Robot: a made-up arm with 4 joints.
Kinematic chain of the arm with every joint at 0, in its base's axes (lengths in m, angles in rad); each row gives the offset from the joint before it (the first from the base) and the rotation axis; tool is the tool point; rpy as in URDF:
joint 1: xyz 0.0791 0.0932 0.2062 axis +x
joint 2: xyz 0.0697 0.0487 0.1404 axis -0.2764 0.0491 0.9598
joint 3: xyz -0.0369 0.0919 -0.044 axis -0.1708 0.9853 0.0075
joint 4: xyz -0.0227 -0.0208 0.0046 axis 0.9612 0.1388 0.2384
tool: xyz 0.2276 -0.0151 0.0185 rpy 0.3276 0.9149 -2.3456
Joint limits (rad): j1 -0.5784..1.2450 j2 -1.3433..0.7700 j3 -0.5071..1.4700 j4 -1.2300..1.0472
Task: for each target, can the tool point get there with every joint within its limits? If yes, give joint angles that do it. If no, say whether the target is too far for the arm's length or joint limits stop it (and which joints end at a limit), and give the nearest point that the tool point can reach.
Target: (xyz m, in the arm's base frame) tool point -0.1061 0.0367 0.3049
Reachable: no: joint limits stop it (at a limit: joint 1, joint 3, joint 4) | nearest point 0.0945 0.2162 0.2170 | short by 0.283 m
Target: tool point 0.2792 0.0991 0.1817
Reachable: yes | joints 0.1093 -1.0168 1.0449 -0.7838
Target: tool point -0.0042 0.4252 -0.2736
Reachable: no: too far | nearest point 0.1504 0.1923 0.0629 | short by 0.437 m
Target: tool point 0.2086 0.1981 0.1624
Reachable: yes | joints 0.3286 0.4412 1.2247 -0.3615
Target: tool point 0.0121 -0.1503 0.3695
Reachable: no: joint limits stop it (at a limit: joint 2, joint 3, joint 4) | nearest point 0.1801 -0.1212 0.3500 | short by 0.172 m
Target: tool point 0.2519 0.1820 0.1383
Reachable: yes | joints -0.2106 0.2135 1.1888 -1.0034
